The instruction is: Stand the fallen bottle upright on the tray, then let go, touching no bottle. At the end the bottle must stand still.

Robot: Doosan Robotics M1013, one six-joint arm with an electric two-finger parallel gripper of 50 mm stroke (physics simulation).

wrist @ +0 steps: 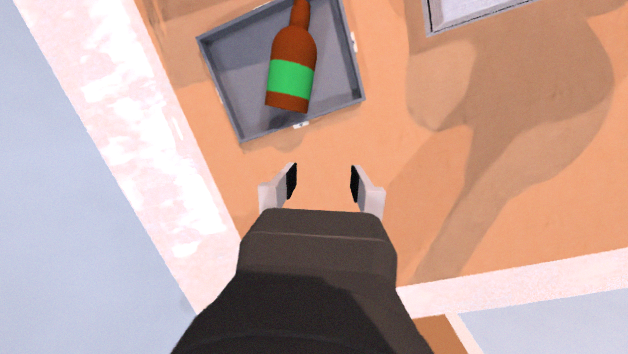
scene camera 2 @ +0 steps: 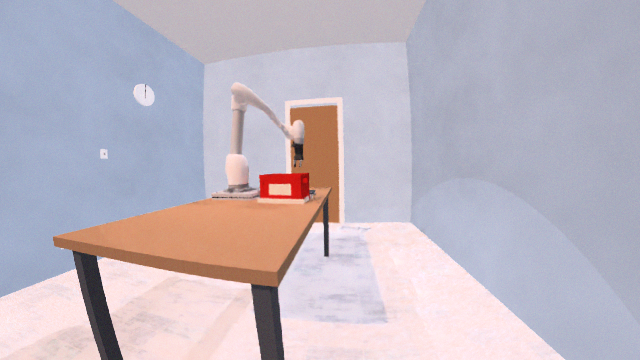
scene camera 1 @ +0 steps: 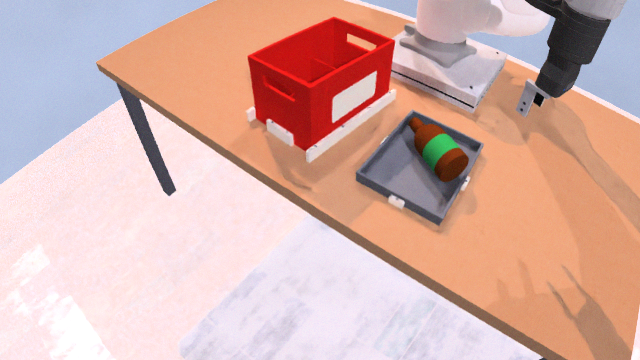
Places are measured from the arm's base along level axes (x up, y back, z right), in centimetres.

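Pixels of known places: gripper, fingertip midpoint: (wrist: 323, 175) (scene camera 2: 297, 167) (scene camera 1: 528, 107); arm's base at its link origin: (scene camera 2: 239, 190) (scene camera 1: 438, 47).
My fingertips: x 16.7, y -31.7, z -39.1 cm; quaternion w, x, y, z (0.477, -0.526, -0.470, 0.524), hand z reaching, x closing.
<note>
For each thing: its top centre in the pictures, then the offset to it from my fingertips. "pt": a spot on its surface instead.
- brown bottle at its top centre: (wrist: 289, 52) (scene camera 1: 436, 130) dx -13.8, dy -4.3, dz +14.8 cm
- grey square tray at a spot on its surface: (scene camera 1: 397, 175) (wrist: 245, 67) pt dx -21.2, dy -14.1, dz +15.8 cm
- tall red crate at its top centre: (scene camera 1: 324, 45) (scene camera 2: 285, 174) dx -4.2, dy -10.9, dz +42.3 cm
A brown bottle (scene camera 1: 440, 150) (wrist: 291, 79) with a green label lies on its side in the grey square tray (scene camera 1: 397, 175) (wrist: 235, 65). In scene camera 1 its neck points to the tray's back corner and its base is near the right wall. In the wrist view its base faces the gripper and its neck reaches the top edge. My gripper (scene camera 1: 531, 102) (scene camera 2: 298, 164) (wrist: 323, 175) is open and empty. It hangs above the table, to the right of the tray in scene camera 1, apart from the bottle. In scene camera 2 the bottle does not show.
A tall red crate (scene camera 1: 320, 75) (scene camera 2: 284, 186) stands left of the tray within white strips (scene camera 1: 350, 125). The robot's base plate (scene camera 1: 450, 75) (wrist: 465, 12) is behind the tray. Small white blocks (scene camera 1: 396, 201) (wrist: 300, 125) sit against the tray's outer walls. The table's front edge (scene camera 1: 350, 237) runs before the tray.
</note>
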